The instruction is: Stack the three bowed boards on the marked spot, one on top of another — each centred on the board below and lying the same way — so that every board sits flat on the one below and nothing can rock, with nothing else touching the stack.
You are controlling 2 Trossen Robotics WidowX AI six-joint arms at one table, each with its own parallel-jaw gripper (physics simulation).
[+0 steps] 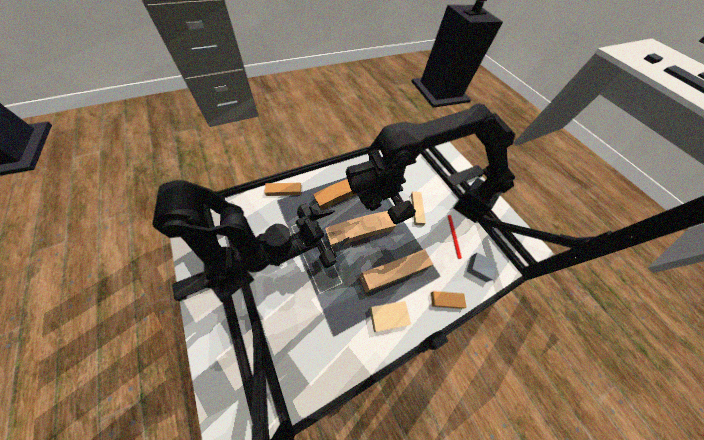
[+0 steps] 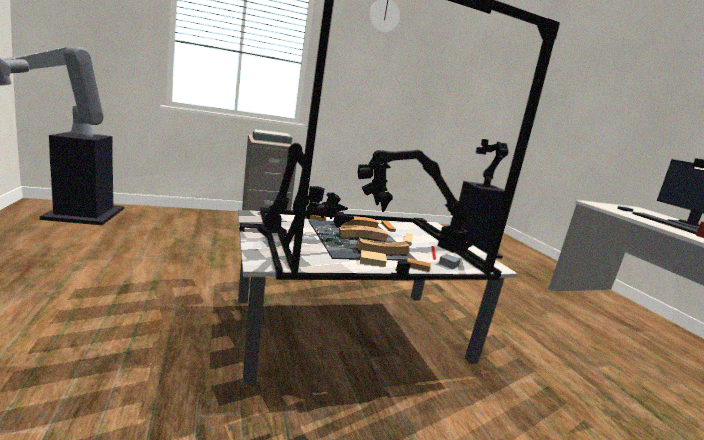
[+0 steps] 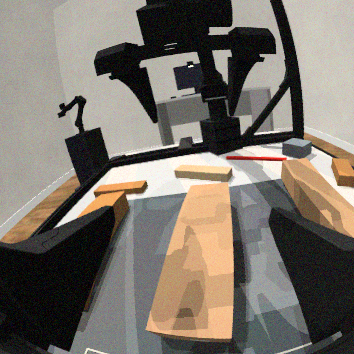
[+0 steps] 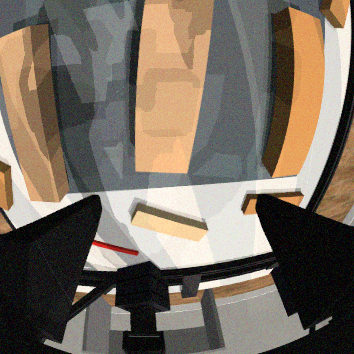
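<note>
Three bowed boards lie apart on the dark mat: a back one, a middle one and a front one. The marked spot's thin outline is at the mat's left, partly behind my left gripper. My left gripper is open and empty, low by the middle board's left end. My right gripper is open and empty, high above the boards' right side.
Around the mat lie a pale square block, an orange block, another orange block, a pale narrow block, an orange strip, a red stick and a grey block. A black frame surrounds the table.
</note>
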